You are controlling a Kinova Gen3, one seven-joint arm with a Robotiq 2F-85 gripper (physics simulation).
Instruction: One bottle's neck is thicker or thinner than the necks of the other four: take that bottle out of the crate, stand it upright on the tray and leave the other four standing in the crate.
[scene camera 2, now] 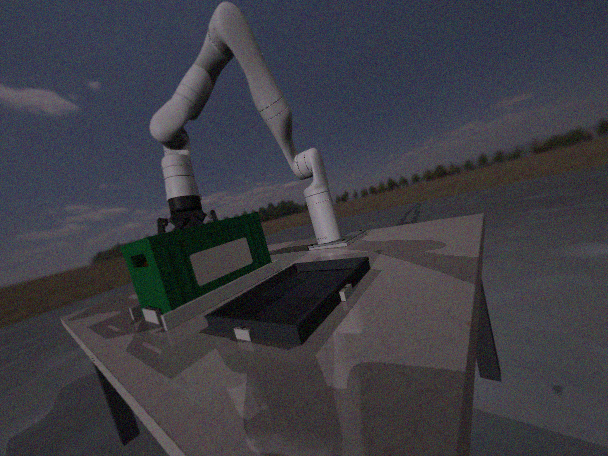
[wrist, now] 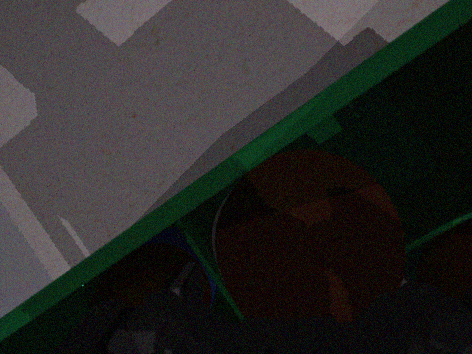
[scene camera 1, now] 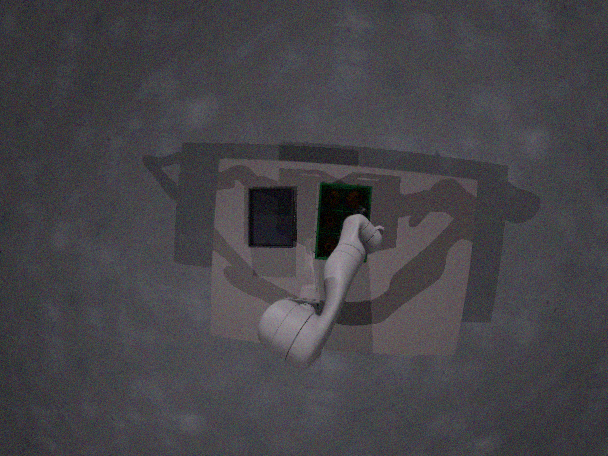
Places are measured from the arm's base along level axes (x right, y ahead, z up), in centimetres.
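Where they show: gripper, fingertip midpoint: [wrist: 279, 275]; arm's base, origin of the base link: [scene camera 2: 329, 240].
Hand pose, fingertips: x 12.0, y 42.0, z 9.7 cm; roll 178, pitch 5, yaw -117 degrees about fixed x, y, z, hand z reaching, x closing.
Observation:
Things, the pixels of their centre, and the offset from my fingertips. "spot": a spot on its surface instead. Level surfaces: height alone.
- green crate, body centre: [wrist: 310, 295] [scene camera 2: 204, 260] [scene camera 1: 341, 222] dy -0.5, dx -2.9, dz -2.4 cm
- dark tray, surface spot: [scene camera 2: 289, 299] [scene camera 1: 271, 212] spot: dy -0.1, dx -32.4, dz -10.6 cm
- brown-capped bottle, body centre: [wrist: 268, 236] dy -0.1, dx +1.5, dz -2.7 cm
- table, its level: dz -11.2 cm
The green crate [scene camera 1: 318, 221] [scene camera 2: 162, 280] [wrist: 266, 141] stands on the table beside the dark tray [scene camera 1: 272, 216] [scene camera 2: 289, 299]. In the wrist view a brown-capped bottle [wrist: 316, 228] stands in a cell right against the crate's wall, with another bottle [wrist: 152, 266] to its left and one [wrist: 446, 258] at the right edge. Dim bottle tops [scene camera 1: 337, 200] show in the overhead view. My gripper [scene camera 2: 185, 220] [wrist: 279, 275] is open and has dipped to the crate's top edge, its fingertips on either side of the brown-capped bottle. The necks are hidden under the caps.
The table [scene camera 1: 427, 304] [scene camera 2: 417, 304] [wrist: 133, 114] carries strong shadows. The arm's base [scene camera 2: 326, 240] stands behind the tray. Small white blocks [scene camera 2: 242, 333] hold the tray and the crate in place.

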